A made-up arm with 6 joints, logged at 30 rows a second.
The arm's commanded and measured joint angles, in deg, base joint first. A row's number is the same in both.
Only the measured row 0 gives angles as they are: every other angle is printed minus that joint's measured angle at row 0.
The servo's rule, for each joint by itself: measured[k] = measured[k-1] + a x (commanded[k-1-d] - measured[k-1]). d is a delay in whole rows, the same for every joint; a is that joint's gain. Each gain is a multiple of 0.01, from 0.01 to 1. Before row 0 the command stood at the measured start. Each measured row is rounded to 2 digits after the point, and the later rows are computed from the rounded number. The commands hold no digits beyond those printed.
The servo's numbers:
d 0
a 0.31 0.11 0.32 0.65 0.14 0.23
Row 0, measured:
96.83, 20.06, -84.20, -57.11, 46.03, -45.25
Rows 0 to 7, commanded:
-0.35, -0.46, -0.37, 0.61, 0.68, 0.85
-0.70, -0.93, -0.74, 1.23, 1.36, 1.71
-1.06, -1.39, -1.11, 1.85, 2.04, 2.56
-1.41, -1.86, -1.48, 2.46, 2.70, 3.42
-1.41, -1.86, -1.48, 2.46, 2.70, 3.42
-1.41, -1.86, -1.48, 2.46, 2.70, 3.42
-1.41, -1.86, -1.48, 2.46, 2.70, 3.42
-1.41, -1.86, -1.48, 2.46, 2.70, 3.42
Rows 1 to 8, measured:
-0.11, -0.05, -0.12, 0.40, 0.10, 0.20
-0.29, -0.15, -0.32, 0.94, 0.28, 0.55
-0.53, -0.29, -0.57, 1.53, 0.53, 1.01
-0.80, -0.46, -0.86, 2.13, 0.83, 1.56
-0.99, -0.61, -1.06, 2.34, 1.09, 1.99
-1.12, -0.75, -1.19, 2.42, 1.32, 2.32
-1.21, -0.87, -1.28, 2.45, 1.51, 2.57
-1.27, -0.98, -1.34, 2.46, 1.68, 2.77

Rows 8 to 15, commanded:
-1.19, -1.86, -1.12, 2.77, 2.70, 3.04
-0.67, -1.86, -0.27, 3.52, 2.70, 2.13
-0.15, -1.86, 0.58, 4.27, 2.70, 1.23
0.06, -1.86, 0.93, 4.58, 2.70, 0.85
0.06, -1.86, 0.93, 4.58, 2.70, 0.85
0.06, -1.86, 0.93, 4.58, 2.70, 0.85
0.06, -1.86, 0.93, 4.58, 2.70, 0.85
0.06, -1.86, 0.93, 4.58, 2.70, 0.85
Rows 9 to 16, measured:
-1.25, -1.08, -1.27, 2.66, 1.82, 2.83
-1.07, -1.17, -0.95, 3.22, 1.94, 2.67
-0.78, -1.25, -0.46, 3.90, 2.05, 2.34
-0.52, -1.32, -0.02, 4.34, 2.14, 2.00
-0.34, -1.38, 0.28, 4.50, 2.22, 1.74
-0.22, -1.43, 0.49, 4.55, 2.29, 1.54
-0.13, -1.48, 0.63, 4.57, 2.35, 1.38
-0.07, -1.52, 0.73, 4.58, 2.40, 1.26

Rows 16 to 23, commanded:
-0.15, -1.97, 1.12, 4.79, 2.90, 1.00
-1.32, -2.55, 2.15, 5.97, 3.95, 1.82
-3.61, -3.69, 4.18, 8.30, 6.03, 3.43
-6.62, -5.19, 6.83, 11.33, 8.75, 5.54
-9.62, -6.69, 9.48, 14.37, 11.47, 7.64
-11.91, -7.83, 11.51, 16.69, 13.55, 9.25
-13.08, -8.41, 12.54, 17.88, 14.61, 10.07
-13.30, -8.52, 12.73, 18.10, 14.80, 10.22
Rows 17 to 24, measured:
-0.09, -1.57, 0.85, 4.72, 2.47, 1.20
-0.47, -1.68, 1.27, 5.53, 2.68, 1.34
-1.44, -1.90, 2.20, 7.33, 3.15, 1.82
-3.05, -2.26, 3.68, 9.93, 3.93, 2.68
-5.09, -2.75, 5.54, 12.82, 4.99, 3.82
-7.20, -3.31, 7.45, 15.34, 6.19, 5.07
-9.02, -3.87, 9.08, 16.99, 7.37, 6.22
-10.35, -4.38, 10.25, 17.71, 8.41, 7.14

